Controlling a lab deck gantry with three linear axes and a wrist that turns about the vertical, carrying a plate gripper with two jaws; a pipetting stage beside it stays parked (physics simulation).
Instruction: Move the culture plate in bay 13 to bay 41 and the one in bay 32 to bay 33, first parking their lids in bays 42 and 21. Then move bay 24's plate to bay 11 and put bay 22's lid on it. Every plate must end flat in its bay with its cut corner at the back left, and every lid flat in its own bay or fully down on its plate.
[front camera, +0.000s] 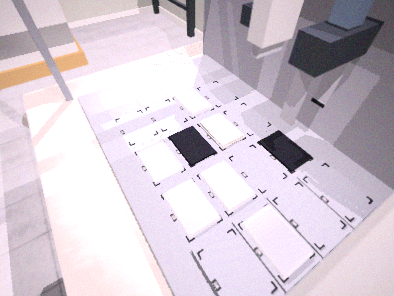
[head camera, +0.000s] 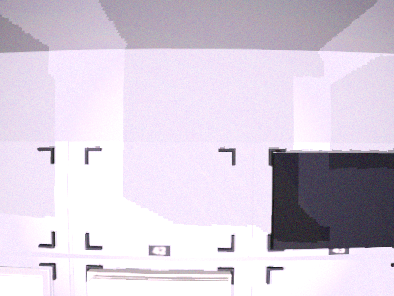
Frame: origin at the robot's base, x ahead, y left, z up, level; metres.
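Where they show: gripper, between the fingertips: (front camera: 302, 111); robot's base, origin of its link: (front camera: 116, 120).
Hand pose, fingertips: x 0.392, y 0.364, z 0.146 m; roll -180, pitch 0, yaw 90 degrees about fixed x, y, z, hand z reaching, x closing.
Each offset is from my fingertips to the centre of the thing. "spot": to the spot under its first point.
The bay 13 plate @[dx +0.000, dy -0.321, dz -0.139 m] (front camera: 192, 208), white, lies in the near-left row. The bay 32 plate @[dx -0.164, dy -0.107, dz -0.139 m] (front camera: 222, 130) (head camera: 159, 287) lies in the third row. The bay 24 plate @[dx +0.164, dy -0.214, dz -0.124 m] (front camera: 278, 241) lies nearest the front camera. The dark lid @[dx -0.164, dy -0.214, dz -0.142 m] (front camera: 192, 145) lies flat in bay 22. Bay 42 @[spot: dx -0.163, dy +0.013, dz -0.146 m] (head camera: 160, 185) shows its corner marks and nothing on it. My gripper (front camera: 341, 95) is raised high at the right in the front view, apart from all plates; its jaws blend into the pale background, appear open and hold nothing visible. Glare hides wells, lid edges and cut corners.
A second dark piece @[dx -0.001, dy +0.000, dz -0.142 m] (front camera: 285, 150) (head camera: 345, 200) lies flat in bay 43, right of bay 42. More white plates lie in bay 12 @[spot: dx -0.156, dy -0.321, dz -0.138 m] (front camera: 160, 161), bay 23 @[spot: dx +0.010, dy -0.217, dz -0.132 m] (front camera: 228, 186) and bay 31 @[spot: dx -0.314, dy -0.109, dz -0.131 m] (front camera: 194, 102). The pale pipetting stage (front camera: 274, 22) hangs behind the deck.
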